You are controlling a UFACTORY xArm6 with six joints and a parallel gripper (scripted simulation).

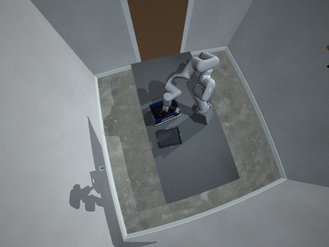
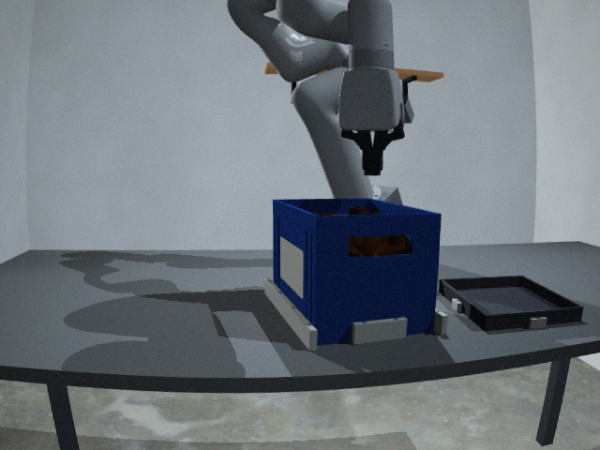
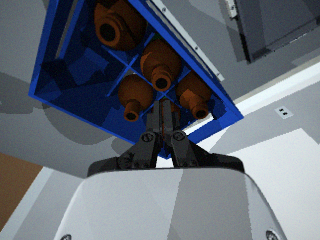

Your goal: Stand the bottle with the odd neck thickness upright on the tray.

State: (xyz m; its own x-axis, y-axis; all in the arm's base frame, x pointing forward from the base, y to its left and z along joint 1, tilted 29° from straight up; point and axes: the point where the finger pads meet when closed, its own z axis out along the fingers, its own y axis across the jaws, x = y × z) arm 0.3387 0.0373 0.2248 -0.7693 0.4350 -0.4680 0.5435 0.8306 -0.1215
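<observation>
The bottle is 160 mm below my hand, 80 mm to the right of it and 20 mm ahead of it. Round my hand: blue crate 160 mm below, 40 mm to the right, 10 mm ahead; dark tray 250 mm to the left, 230 mm below, 30 mm ahead.
</observation>
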